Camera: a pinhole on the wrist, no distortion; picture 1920 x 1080 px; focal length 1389.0 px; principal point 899.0 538.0 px. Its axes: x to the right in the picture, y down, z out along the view. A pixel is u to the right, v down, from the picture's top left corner.
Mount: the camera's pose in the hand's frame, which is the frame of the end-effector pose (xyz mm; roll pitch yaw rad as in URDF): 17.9 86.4 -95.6 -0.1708 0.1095 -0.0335
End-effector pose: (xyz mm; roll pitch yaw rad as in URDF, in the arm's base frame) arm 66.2 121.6 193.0 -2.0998 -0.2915 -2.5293
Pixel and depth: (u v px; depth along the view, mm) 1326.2 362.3 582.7
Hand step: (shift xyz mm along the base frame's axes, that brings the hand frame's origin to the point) -79.4 -485.0 -237.8
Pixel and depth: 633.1 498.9 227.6
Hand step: -8.8 -73.1 -163.0
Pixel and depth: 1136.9 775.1 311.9
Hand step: -103.5 -161.9 -219.8
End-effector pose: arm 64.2 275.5 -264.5 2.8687 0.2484 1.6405
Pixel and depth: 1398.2 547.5 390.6
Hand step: 206.5 155.9 -263.7
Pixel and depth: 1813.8 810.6 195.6
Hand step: 155.9 166.9 -72.0
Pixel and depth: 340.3 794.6 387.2
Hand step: 305.1 -121.5 -187.6
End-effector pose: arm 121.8 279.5 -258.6 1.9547 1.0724 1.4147
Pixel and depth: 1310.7 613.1 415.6
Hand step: 354.6 80.1 -140.6
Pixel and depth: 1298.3 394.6 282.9
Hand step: 213.9 54.3 -101.1
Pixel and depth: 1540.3 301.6 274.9
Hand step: 198.6 64.7 -147.0
